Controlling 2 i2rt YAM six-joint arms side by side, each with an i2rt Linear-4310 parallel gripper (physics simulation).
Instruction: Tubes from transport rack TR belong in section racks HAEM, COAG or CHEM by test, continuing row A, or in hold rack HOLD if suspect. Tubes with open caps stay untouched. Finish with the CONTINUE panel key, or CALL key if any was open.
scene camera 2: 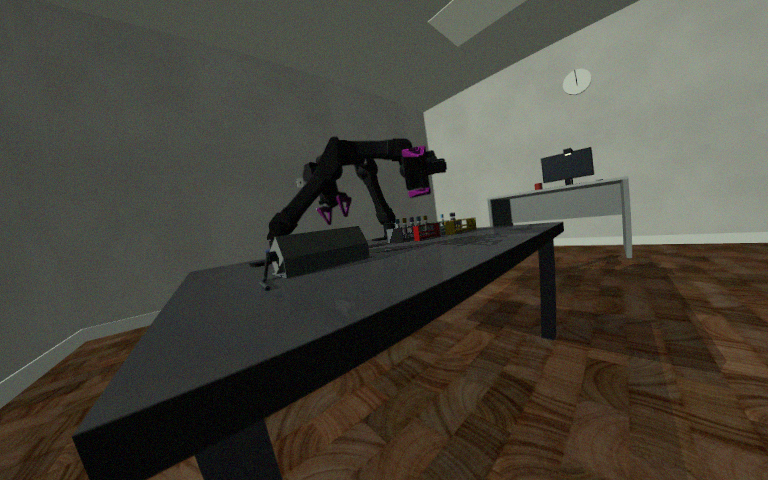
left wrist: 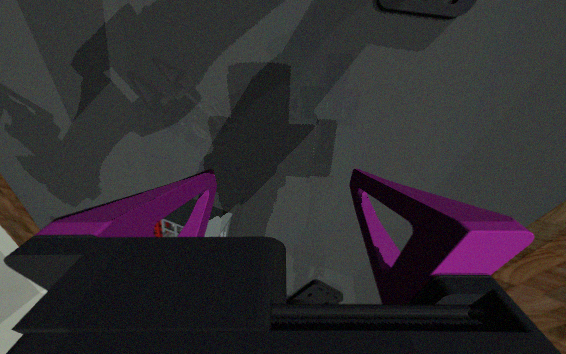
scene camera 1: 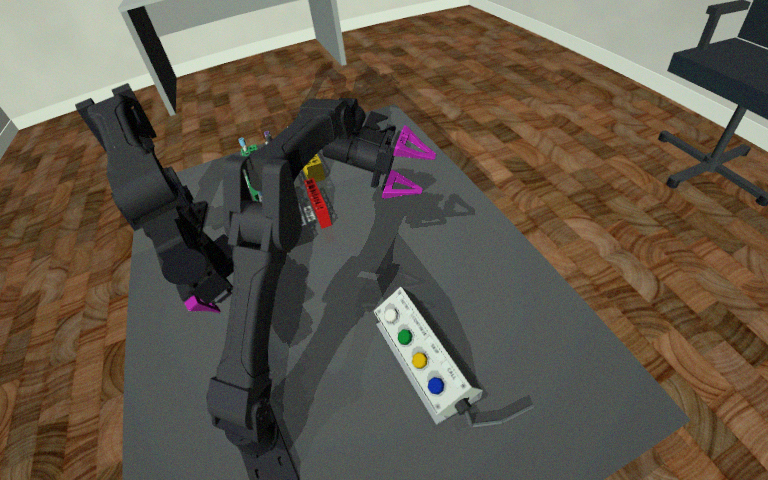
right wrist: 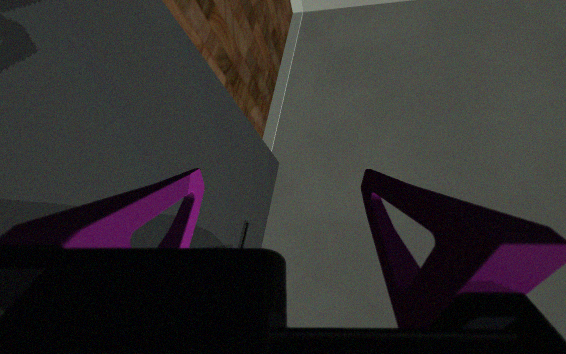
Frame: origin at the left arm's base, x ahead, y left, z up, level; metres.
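Seen in the pictures: left gripper, between the fingertips: (scene camera 2: 337, 221) (left wrist: 283, 176); right gripper, between the fingertips: (scene camera 2: 423, 174) (scene camera 1: 428, 175) (right wrist: 282, 177); left arm's base, origin of its link: (left wrist: 304, 303); right arm's base, origin of its link: (scene camera 1: 260, 438).
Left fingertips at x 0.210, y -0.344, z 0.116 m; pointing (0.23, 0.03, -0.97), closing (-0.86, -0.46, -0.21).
Observation:
Pixels of each thing's top centre, then the offset from my left fingertips to it. "*": a spot on its surface instead. Level surfaces: height alone.
- red rack, centre of its top: (left wrist: 141, 245) (scene camera 1: 314, 193) (scene camera 2: 426, 224) dx +0.142, dy +0.316, dz -0.059 m
- yellow rack, centre of its top: (scene camera 1: 304, 147) (scene camera 2: 460, 219) dx +0.121, dy +0.537, dz -0.059 m
- green rack, a spot on its surface: (scene camera 1: 249, 150) * dx -0.045, dy +0.584, dz -0.060 m
- blue-capped tube, centre of its top: (scene camera 1: 241, 139) dx -0.058, dy +0.593, dz -0.022 m
- purple-capped tube, centre of its top: (scene camera 1: 267, 135) dx +0.023, dy +0.581, dz -0.022 m
- key panel, centre of its top: (scene camera 1: 424, 336) (scene camera 2: 318, 230) dx +0.305, dy -0.141, dz -0.032 m
- cable, a spot on its surface: (scene camera 1: 501, 420) * dx +0.399, dy -0.279, dz -0.108 m
- dark table, height of its surface: dz -0.116 m
My left gripper (scene camera 1: 202, 305) (scene camera 2: 338, 219) (left wrist: 283, 176) is open and empty above the table. My right gripper (scene camera 1: 428, 173) (scene camera 2: 419, 171) (right wrist: 282, 177) is open and empty, above the table to the right of the racks in scene camera 1. A red rack (scene camera 1: 318, 203) (scene camera 2: 425, 230) (left wrist: 158, 228) stands in line with a yellow rack (scene camera 1: 313, 168) (scene camera 2: 450, 227). Part of a green rack (scene camera 1: 249, 150) shows behind the right arm. A blue-capped tube (scene camera 1: 242, 143) and a purple-capped tube (scene camera 1: 267, 136) stand upright. The key panel (scene camera 1: 424, 345) (scene camera 2: 322, 249) has white, green, yellow and blue keys. Rack labels and cap states are unreadable.
The right arm crosses over the racks in scene camera 1 and hides much of them. A cable (scene camera 1: 501, 420) runs from the panel's end. The dark table (scene camera 1: 509, 339) (scene camera 2: 271, 333) has its edge near the right gripper. A desk and a chair (scene camera 1: 719, 67) stand beyond.

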